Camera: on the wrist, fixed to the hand. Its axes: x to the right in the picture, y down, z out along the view.
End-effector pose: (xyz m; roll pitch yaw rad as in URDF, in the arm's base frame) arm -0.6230 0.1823 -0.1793 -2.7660 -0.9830 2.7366
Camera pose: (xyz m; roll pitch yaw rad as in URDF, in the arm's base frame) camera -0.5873 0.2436 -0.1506 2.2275 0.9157 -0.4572
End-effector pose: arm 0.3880 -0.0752 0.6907 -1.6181 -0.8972 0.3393
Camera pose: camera 0.4562 -0.1041 0.6715 1.1766 0.8395 -2.7309
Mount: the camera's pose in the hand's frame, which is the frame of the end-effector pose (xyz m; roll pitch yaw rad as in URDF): 0.0191 0.0570 -0.0473 -0.4947 0.0503 -3.0875
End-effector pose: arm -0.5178 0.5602 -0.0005 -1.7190 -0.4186 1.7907
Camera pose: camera -0.4721 0.6089 -0.0379 1.2398 0.3574 -1.3063
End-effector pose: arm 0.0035 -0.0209 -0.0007 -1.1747 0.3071 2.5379
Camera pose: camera 0.0184 -0.0049 -0.0740 0.6561 -0.3368 -0.5324
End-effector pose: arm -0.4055 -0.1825 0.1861 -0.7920 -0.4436 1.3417
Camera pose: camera -0.4006 -0.1334 0.1276 0.3308 0.4392 -1.7184
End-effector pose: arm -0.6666 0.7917 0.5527 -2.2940 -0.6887 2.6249
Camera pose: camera -0.6496 0.8662 0.5560 1.7994 0.6149 -0.5143
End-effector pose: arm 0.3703 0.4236 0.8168 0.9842 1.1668 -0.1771
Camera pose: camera 0.4095 0.4887 0.8076 -1.4566 -1.0938 2.9384
